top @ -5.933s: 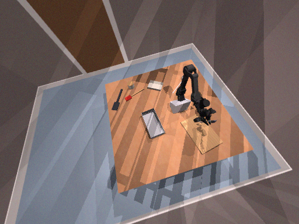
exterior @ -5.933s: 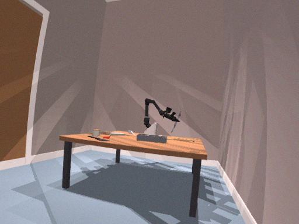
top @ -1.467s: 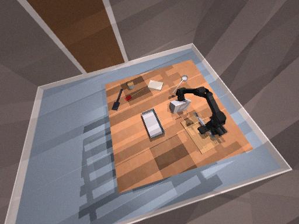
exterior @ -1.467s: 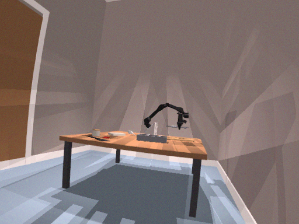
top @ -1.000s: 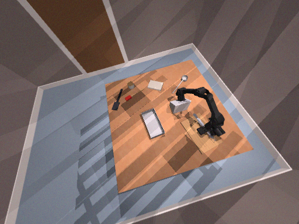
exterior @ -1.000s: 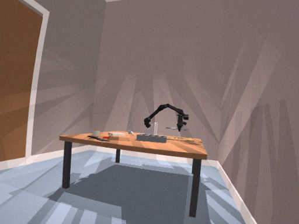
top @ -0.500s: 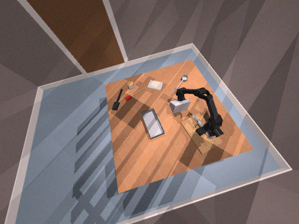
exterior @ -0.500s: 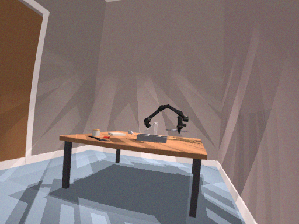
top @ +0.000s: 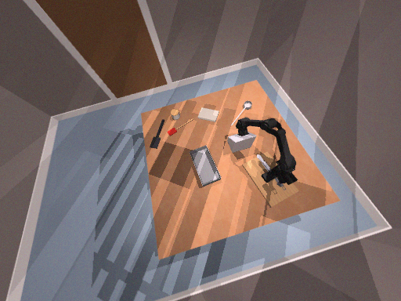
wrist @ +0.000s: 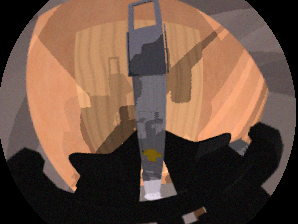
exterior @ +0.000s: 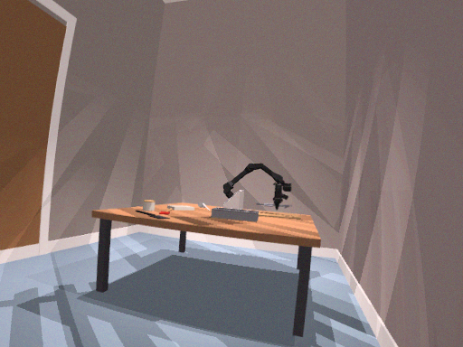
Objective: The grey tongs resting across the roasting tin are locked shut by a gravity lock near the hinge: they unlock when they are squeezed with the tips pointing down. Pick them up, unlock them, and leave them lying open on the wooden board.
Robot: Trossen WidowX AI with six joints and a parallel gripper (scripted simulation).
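My gripper tip is 40 mm below the yellow lock piece. From my gripper tip the other things lie so: grey roasting tin: 410 mm ahead, 290 mm to the right, 20 mm below; then wooden board: 40 mm below; then flat white block: 760 mm to the right, 170 mm ahead, 40 mm below.
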